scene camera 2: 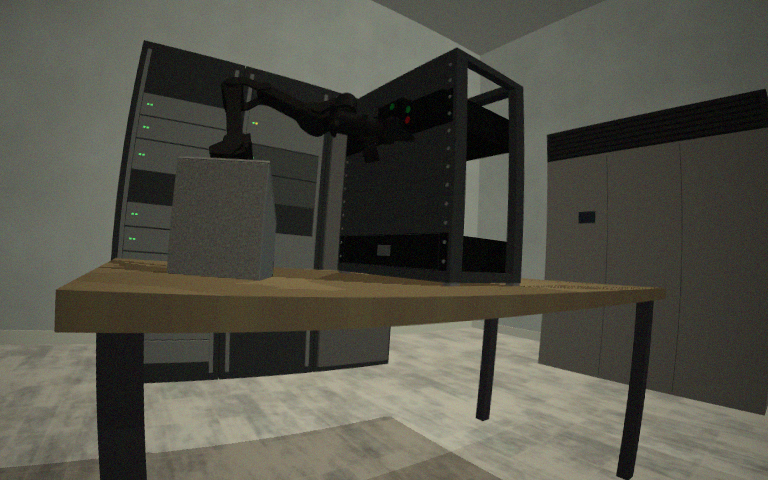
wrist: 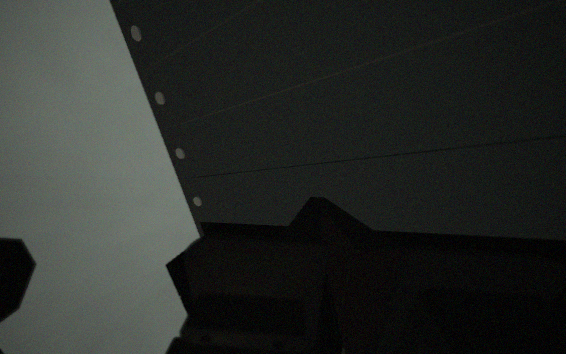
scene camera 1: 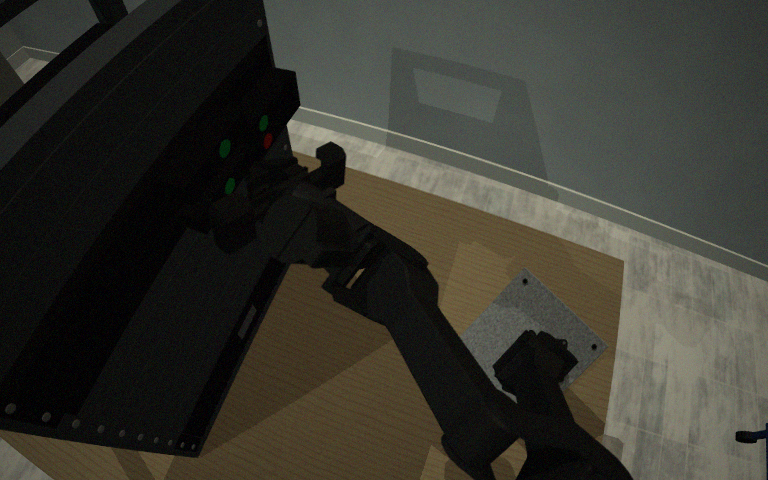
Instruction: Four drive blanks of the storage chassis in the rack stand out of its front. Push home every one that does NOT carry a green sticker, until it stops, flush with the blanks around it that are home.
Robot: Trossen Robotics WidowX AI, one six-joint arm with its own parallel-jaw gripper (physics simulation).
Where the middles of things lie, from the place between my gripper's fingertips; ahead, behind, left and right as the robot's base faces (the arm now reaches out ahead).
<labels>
Now: hand 14 cm short of the rack [scene camera 1: 131, 325], 11 cm to the right of it and 7 cm above it.
</labels>
